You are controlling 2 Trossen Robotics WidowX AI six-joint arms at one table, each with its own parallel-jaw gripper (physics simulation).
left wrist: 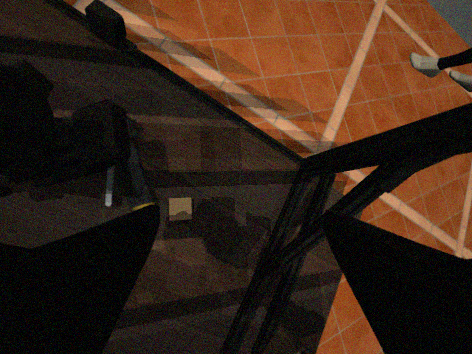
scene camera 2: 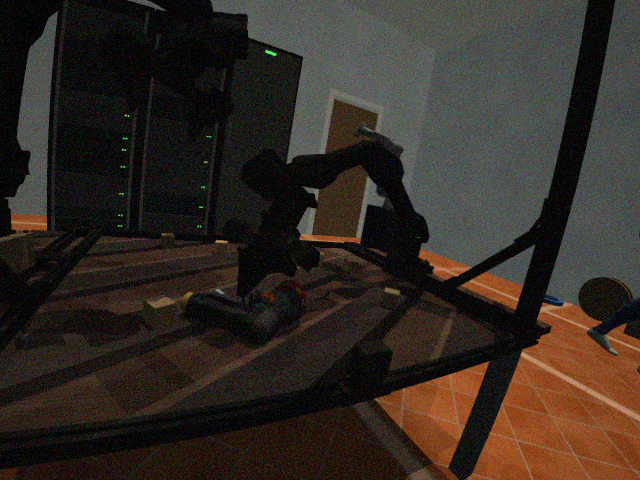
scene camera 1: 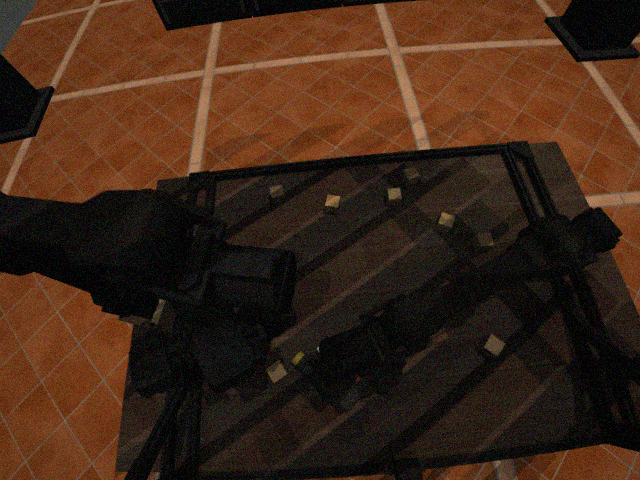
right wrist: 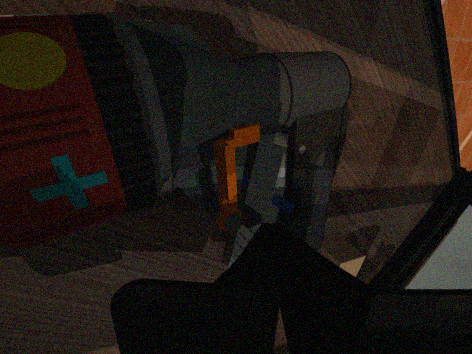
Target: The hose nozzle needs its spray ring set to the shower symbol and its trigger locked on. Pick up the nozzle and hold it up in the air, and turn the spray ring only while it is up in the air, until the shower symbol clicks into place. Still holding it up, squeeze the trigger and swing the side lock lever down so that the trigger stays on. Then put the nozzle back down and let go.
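Frame: origin at the left arm's base, x ahead, y left, z up, level; millimetres.
Seen in the pictures: left gripper, between the fingertips: (left wrist: 242, 215) (scene camera 2: 164, 127); right gripper, between the fingertips: (left wrist: 104, 167) (scene camera 2: 240, 296) (right wrist: 269, 231); left arm's base, origin of its link: (scene camera 1: 144, 302); right arm's base, origin of its link: (scene camera 2: 408, 257).
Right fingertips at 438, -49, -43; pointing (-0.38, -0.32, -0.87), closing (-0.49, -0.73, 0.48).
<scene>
Offsets run from my right fingertips to a thing's top centre, as dx, dy, dz. "*": to the spot under its first point. Level surfaces: height alone.
The dark grey nozzle {* +42, -66, -7} (scene camera 2: 266, 321) (right wrist: 230, 95) lies on its side on the table. Its yellow handle end {* -77, +5, -4} (scene camera 1: 298, 358) points left in scene camera 1. The red spray ring {+85, +30, +22} (right wrist: 55, 131) (scene camera 2: 298, 293) shows a yellow disc and a cyan cross in the right wrist view; a shower symbol cannot be made out. The orange lock lever {* +48, +0, +10} (right wrist: 230, 172) and grey trigger {-8, +1, -5} (right wrist: 266, 175) (left wrist: 109, 189) face the right gripper. My right gripper (right wrist: 269, 231) (scene camera 2: 241, 295) is shut and empty, its tips at the trigger's lower end and handle; contact is unclear. My left gripper (left wrist: 242, 215) is open and empty, high above the table's left side.
A wooden block {-118, -30, -6} (scene camera 1: 276, 371) (scene camera 2: 159, 312) (left wrist: 180, 207) lies beside the handle end. Another block {+329, +101, -6} (scene camera 1: 494, 345) (scene camera 2: 391, 295) lies to the right, and several more lie toward the far edge. A dark frame (scene camera 2: 449, 369) edges the table {dz -40} (scene camera 2: 170, 384).
</scene>
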